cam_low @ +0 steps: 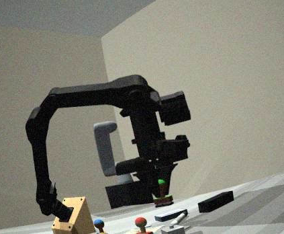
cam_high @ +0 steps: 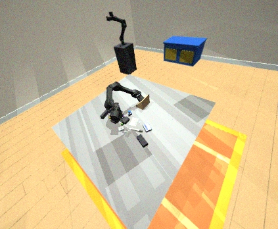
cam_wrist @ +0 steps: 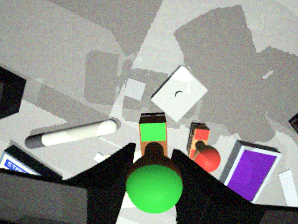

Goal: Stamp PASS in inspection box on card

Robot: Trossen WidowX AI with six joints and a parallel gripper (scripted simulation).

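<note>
The purple ink pad is 14 cm to the right of my gripper tip, 10 cm below it and 8 cm behind it. Round my gripper tip: red-knobbed stamp 8 cm below, 6 cm to the right, 3 cm behind; then white rod 13 cm to the left, 9 cm below, 5 cm behind; then green-knobbed PASS stamp right at my gripper tip.
</note>
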